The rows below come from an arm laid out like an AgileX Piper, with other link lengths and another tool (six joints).
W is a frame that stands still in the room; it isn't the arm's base.
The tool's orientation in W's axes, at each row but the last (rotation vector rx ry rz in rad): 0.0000 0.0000 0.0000; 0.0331 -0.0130 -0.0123; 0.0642 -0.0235 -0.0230; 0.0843 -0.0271 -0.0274; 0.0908 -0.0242 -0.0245; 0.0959 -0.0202 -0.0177; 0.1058 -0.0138 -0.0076; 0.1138 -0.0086 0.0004; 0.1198 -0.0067 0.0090; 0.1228 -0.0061 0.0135; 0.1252 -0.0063 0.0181; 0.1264 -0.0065 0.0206; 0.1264 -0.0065 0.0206
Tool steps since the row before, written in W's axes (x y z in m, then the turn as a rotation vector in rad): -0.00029 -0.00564 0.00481 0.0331 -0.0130 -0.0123; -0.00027 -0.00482 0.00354 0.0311 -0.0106 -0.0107; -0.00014 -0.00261 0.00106 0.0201 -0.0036 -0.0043; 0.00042 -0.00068 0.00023 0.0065 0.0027 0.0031; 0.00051 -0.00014 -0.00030 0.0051 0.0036 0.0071; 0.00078 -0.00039 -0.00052 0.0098 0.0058 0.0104; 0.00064 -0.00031 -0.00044 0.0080 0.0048 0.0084; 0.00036 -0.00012 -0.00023 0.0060 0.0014 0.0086; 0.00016 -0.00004 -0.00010 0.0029 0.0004 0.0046; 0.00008 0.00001 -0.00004 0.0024 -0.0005 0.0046; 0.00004 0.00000 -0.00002 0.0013 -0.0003 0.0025; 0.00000 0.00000 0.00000 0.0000 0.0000 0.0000; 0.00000 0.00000 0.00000 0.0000 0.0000 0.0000
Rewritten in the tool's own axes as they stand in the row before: -0.00029 -0.00564 0.00481 0.0331 -0.0130 -0.0123; -0.00016 -0.00470 0.00370 0.0311 -0.0106 -0.0108; -0.00005 -0.00254 0.00123 0.0201 -0.0034 -0.0045; 0.00045 -0.00065 0.00027 0.0065 0.0031 0.0027; 0.00051 -0.00015 -0.00030 0.0052 0.0043 0.0066; 0.00078 -0.00042 -0.00050 0.0099 0.0069 0.0096; 0.00064 -0.00035 -0.00041 0.0081 0.0057 0.0077; 0.00036 -0.00015 -0.00022 0.0061 0.0024 0.0083; 0.00016 -0.00005 -0.00010 0.0029 0.0009 0.0045; 0.00008 0.00000 -0.00004 0.0024 0.0000 0.0046; 0.00004 0.00000 -0.00002 0.0013 0.0000 0.0025; 0.00000 0.00000 0.00000 0.0000 0.0000 0.0000; 0.00000 0.00000 0.00000 0.0000 0.0000 0.0000
